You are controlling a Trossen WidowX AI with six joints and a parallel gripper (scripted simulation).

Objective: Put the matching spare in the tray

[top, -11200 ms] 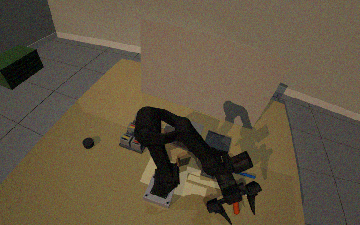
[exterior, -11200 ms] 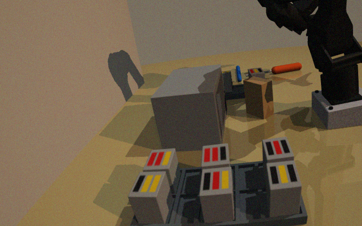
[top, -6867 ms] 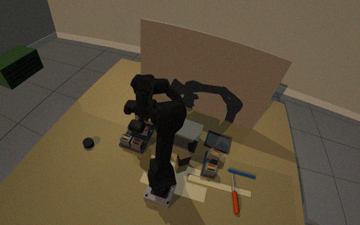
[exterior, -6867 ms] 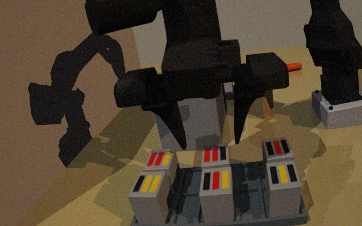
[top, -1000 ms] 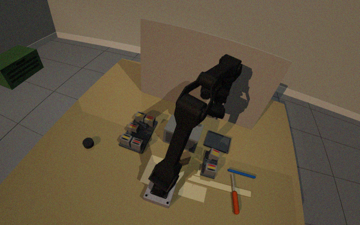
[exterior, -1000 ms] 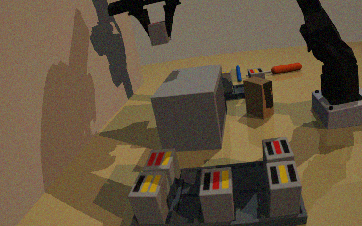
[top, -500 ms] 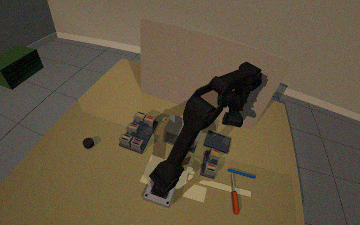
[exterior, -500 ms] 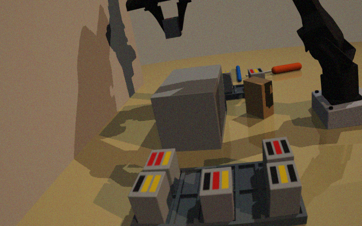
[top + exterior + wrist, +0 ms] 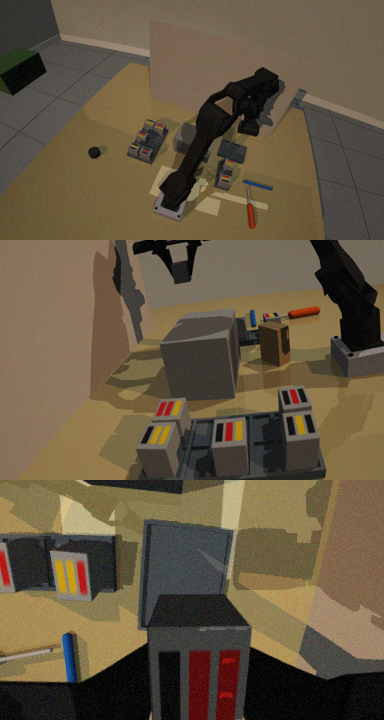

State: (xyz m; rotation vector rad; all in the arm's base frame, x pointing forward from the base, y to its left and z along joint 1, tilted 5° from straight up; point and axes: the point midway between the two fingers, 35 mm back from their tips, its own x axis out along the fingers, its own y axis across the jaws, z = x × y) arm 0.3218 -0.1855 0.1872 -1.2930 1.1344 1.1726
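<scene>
The dark tray is 160 mm below my gripper tip. The rest, counted from my gripper tip: blue marker pen (140 mm behind, 140 mm to the right, 160 mm below); then mounted unit (50 mm behind, 190 mm to the left, 110 mm below); then beige wall panel (180 mm ahead, 170 mm to the left, 60 mm above).
</scene>
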